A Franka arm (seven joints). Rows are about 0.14 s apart.
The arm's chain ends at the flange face. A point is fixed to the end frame.
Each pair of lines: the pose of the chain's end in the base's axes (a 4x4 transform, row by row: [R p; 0 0 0 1], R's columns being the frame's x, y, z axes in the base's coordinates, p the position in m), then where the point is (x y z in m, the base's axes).
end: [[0.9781 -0.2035 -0.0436 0.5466], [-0.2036 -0.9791 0.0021 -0.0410], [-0.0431 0.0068 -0.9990 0.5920], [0 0 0 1]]
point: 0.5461 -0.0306 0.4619
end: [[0.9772 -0.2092 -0.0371 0.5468], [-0.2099 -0.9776 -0.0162 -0.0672], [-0.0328 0.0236 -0.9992 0.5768], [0 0 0 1]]
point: 0.5472 -0.0592 0.4465
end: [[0.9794 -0.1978 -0.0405 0.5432], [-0.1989 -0.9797 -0.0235 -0.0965], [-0.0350 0.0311 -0.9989 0.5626], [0 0 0 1]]
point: 0.5430 -0.0894 0.4323
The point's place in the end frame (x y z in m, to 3 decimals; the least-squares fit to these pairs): 0.003 -0.011 0.130
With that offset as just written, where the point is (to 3 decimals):
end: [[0.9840 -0.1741 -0.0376 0.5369], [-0.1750 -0.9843 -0.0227 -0.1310], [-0.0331 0.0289 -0.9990 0.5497], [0 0 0 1]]
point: 0.537 -0.124 0.419
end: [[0.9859 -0.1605 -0.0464 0.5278], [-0.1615 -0.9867 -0.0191 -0.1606], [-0.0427 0.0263 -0.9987 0.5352], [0 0 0 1]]
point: 0.526 -0.153 0.405
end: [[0.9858 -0.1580 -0.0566 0.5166], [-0.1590 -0.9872 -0.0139 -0.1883], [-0.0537 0.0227 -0.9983 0.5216], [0 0 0 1]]
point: 0.514 -0.180 0.391
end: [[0.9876 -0.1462 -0.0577 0.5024], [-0.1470 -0.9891 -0.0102 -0.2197], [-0.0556 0.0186 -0.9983 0.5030], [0 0 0 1]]
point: 0.499 -0.211 0.373
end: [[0.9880 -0.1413 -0.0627 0.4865], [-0.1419 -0.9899 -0.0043 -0.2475], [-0.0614 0.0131 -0.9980 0.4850], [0 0 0 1]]
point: 0.483 -0.238 0.355
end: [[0.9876 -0.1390 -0.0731 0.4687], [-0.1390 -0.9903 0.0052 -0.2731], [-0.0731 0.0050 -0.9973 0.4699], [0 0 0 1]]
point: 0.464 -0.262 0.340
